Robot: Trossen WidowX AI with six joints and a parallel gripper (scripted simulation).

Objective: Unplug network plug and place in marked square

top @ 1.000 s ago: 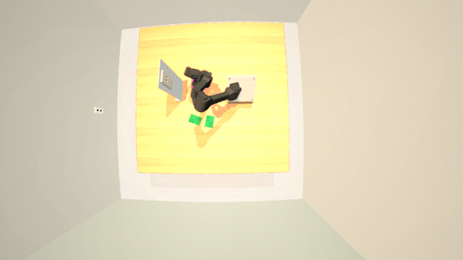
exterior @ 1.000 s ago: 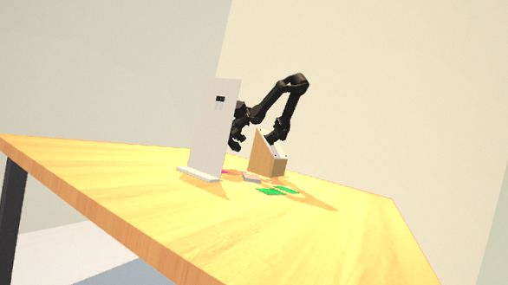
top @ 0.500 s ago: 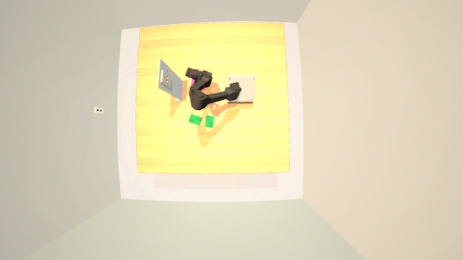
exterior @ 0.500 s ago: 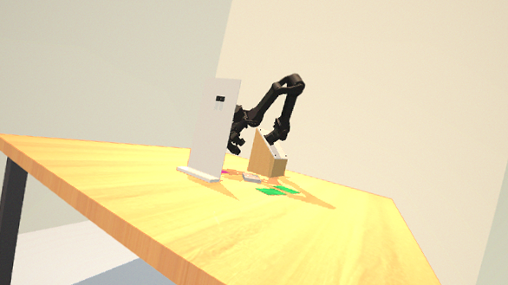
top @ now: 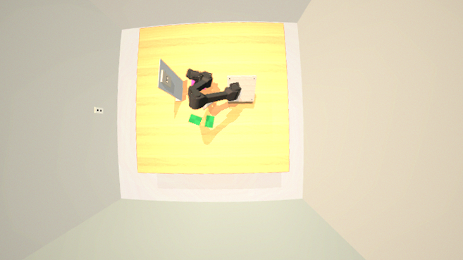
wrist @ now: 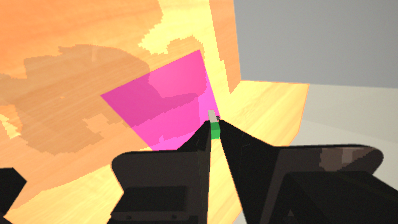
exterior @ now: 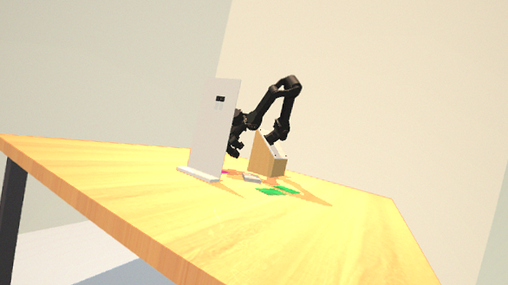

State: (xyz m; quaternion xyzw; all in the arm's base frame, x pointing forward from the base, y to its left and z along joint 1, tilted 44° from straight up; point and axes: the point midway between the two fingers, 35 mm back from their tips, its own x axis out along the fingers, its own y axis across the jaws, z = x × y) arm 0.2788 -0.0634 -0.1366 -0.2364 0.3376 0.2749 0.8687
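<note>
Right now the magenta marked square is 60 mm below my gripper tip and 10 mm behind it. From my gripper tip the other things lie so: green network plug (right at my gripper tip); grey panel (140 mm ahead, 110 mm above, 50 mm to the left).
</note>
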